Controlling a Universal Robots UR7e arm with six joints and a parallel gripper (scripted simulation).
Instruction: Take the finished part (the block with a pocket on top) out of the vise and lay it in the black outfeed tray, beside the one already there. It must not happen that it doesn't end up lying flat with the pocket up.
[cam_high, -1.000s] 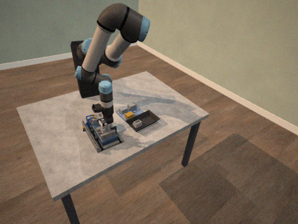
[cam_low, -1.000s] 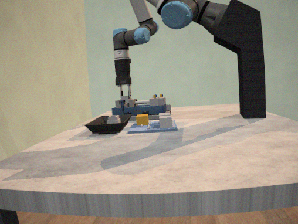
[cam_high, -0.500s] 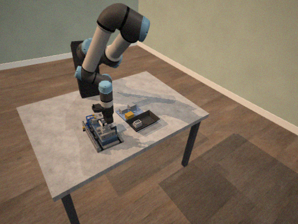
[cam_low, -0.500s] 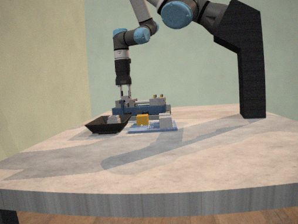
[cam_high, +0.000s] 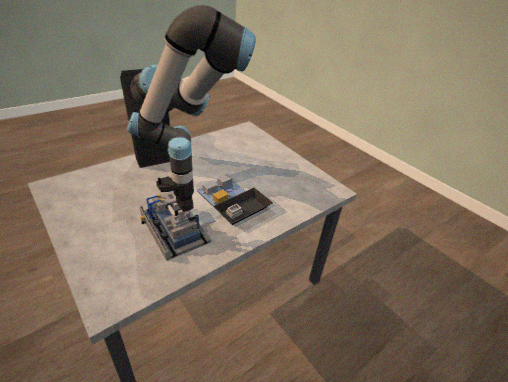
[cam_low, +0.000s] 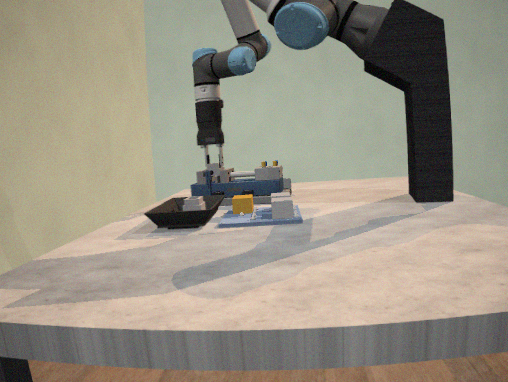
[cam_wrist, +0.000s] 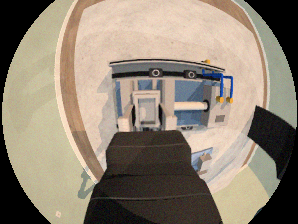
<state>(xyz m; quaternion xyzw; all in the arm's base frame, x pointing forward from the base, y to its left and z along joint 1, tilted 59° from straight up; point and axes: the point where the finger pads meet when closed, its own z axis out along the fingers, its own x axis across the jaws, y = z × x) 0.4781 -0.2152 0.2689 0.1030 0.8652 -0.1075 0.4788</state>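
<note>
My gripper is now 8 cm above the vise, 6 cm past it and 3 cm to the right of it. Round my hand: blue plate 34 cm to the left, 12 cm below, 2 cm behind; then yellow block 28 cm to the left, 10 cm below, 1 cm ahead.
</note>
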